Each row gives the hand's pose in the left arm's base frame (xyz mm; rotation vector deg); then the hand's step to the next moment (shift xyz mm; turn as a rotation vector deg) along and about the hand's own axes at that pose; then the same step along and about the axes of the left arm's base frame.
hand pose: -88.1 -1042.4 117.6 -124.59 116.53 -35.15
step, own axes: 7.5 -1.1 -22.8 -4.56 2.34 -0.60
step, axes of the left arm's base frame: -6.9 -2.7 22.9 -2.52 4.33 -1.26
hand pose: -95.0 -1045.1 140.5 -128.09 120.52 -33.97
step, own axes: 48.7 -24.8 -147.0 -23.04 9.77 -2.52
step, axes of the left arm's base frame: -16.5 -8.7 155.7 -10.61 21.93 -6.27
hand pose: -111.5 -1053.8 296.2 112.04 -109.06 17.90
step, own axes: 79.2 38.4 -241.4 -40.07 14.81 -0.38
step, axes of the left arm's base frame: -7.3 31.0 255.0 -16.72 36.43 -14.77
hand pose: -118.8 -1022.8 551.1 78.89 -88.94 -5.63
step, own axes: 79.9 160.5 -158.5 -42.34 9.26 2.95
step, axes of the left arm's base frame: 12.9 76.7 226.3 -15.58 34.53 -21.26
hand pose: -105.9 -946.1 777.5 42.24 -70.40 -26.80
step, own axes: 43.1 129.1 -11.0 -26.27 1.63 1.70
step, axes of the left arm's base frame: 14.7 61.9 120.8 -9.28 18.64 -16.19
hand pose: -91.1 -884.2 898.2 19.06 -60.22 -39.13
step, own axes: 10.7 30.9 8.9 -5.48 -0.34 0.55
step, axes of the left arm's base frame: 6.6 16.7 28.8 -2.35 3.39 -3.67
